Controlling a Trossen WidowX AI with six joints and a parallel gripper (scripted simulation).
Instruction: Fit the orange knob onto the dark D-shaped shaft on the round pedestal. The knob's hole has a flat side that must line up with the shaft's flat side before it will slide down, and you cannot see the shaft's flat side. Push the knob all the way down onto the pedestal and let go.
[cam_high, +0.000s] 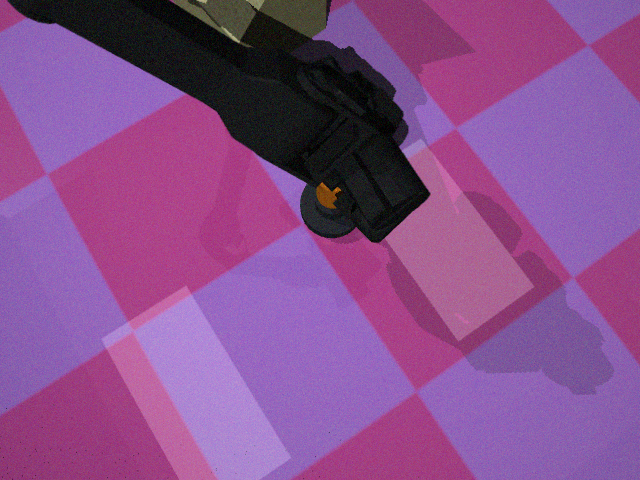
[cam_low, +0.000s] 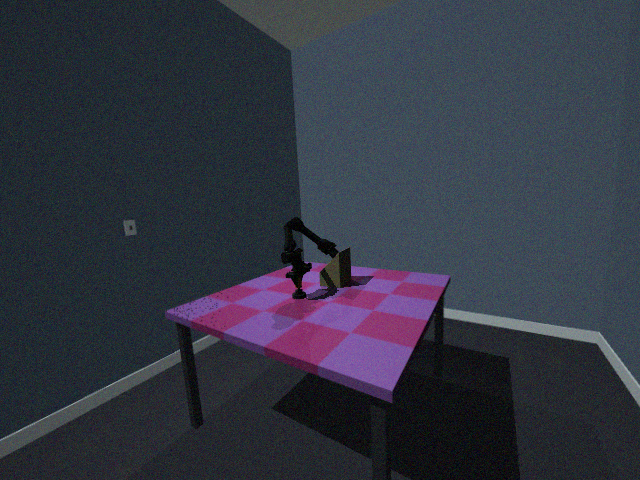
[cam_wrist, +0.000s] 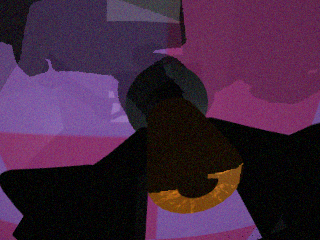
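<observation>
Now: the orange knob 2 cm above my gripper tip. The rest, counted from my gripper tip: dark round pedestal 4 cm below.
</observation>
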